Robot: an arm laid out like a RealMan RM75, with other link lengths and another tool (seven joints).
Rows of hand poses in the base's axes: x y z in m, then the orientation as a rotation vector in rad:
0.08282 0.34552 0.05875 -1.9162 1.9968 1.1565
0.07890 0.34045 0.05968 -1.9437 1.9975 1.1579
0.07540 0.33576 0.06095 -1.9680 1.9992 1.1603
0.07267 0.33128 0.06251 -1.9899 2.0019 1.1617
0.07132 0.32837 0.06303 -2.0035 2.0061 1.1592
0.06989 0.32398 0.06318 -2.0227 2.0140 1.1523
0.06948 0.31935 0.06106 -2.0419 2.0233 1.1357
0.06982 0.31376 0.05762 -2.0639 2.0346 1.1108
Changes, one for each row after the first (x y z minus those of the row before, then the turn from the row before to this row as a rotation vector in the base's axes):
-0.00392 -0.00507 0.00093 -0.0122 0.0055 0.0187
-0.00350 -0.00469 0.00127 -0.0113 0.0062 0.0165
-0.00273 -0.00448 0.00156 -0.0112 0.0057 0.0144
-0.00135 -0.00291 0.00052 -0.0093 0.0025 0.0079
-0.00143 -0.00439 0.00015 -0.0150 0.0022 0.0102
-0.00041 -0.00463 -0.00212 -0.0178 -0.0034 0.0084
0.00034 -0.00559 -0.00344 -0.0220 -0.0073 0.0087

